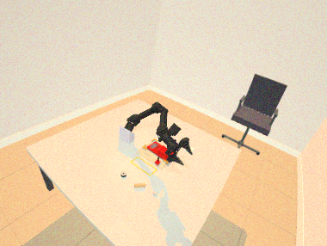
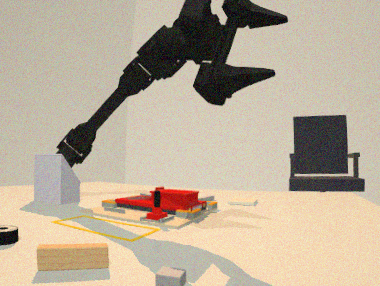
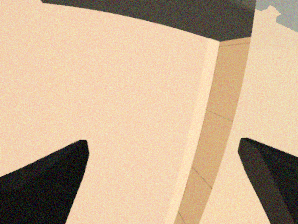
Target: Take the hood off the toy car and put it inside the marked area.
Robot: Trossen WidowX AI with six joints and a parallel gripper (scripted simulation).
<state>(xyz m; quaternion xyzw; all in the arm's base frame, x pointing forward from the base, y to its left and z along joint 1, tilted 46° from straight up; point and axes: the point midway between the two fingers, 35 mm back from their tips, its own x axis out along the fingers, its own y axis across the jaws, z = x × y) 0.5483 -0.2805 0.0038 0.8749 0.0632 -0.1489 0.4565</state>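
Right now my gripper tip is 240 mm past the red hood, 240 mm to the right of it and 240 mm above it. From my gripper tip the other things lie so: wooden block 220 mm behind, 130 mm to the right, 260 mm below; then black ring 360 mm behind, 120 mm to the right, 270 mm below; then small grey cube 110 mm behind, 120 mm to the right, 270 mm below.
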